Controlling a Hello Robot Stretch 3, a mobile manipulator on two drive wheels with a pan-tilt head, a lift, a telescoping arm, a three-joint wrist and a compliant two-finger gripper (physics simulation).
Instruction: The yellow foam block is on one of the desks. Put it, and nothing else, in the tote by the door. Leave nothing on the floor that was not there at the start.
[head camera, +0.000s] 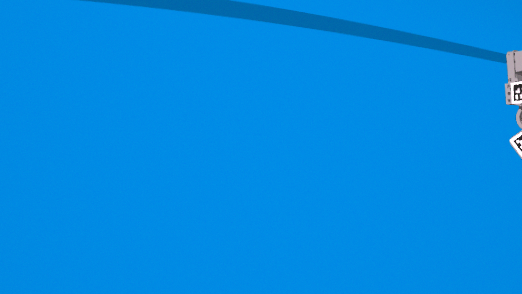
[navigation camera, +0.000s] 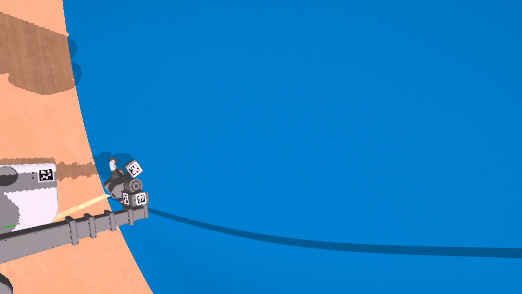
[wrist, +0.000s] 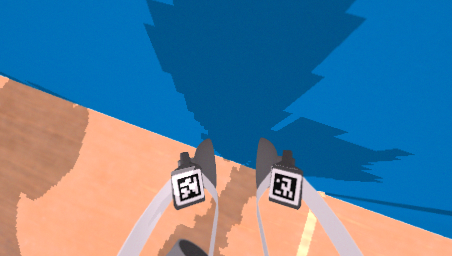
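Pixels of known places: gripper, fingertip midpoint: (navigation camera: 116, 164); robot's base, link origin: (navigation camera: 5, 175).
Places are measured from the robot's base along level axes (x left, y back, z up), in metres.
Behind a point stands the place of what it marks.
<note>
The yellow foam block, the desks and the tote do not show in these views. My gripper (wrist: 235, 156) @(z 0.375, x -0.364, y -0.033 m) is open, with a gap between its two dark fingertips and nothing held. In the wrist view it points down over the line where the wood floor meets a large blue surface. In the navigation view the gripper (navigation camera: 113, 161) @(z 0.375, x -0.364, y -0.033 m) is small and partly hidden behind the wrist, at the end of the extended arm (navigation camera: 95, 228) @(z 0.726, x -0.159, y 0.107 m). In the head view part of the wrist (head camera: 514, 93) @(z 0.728, x -0.300, y 0.056 m) shows at the right edge; the fingers are out of view.
The blue surface (head camera: 250, 175) @(z 1.119, x -0.385, y -0.033 m) (navigation camera: 325, 125) @(z 1.209, x -0.365, y -0.106 m) (wrist: 75, 45) fills the head view and much of the navigation view, with a long thin shadow across it. Wood floor (navigation camera: 40, 122) @(z 0.000, x -0.123, y -0.247 m) (wrist: 120, 150) lies at the left, around my base (navigation camera: 42, 202) @(z 0.160, x -0.112, y 0.118 m). A pale strip (navigation camera: 82, 206) (wrist: 307, 232) crosses the floor.
</note>
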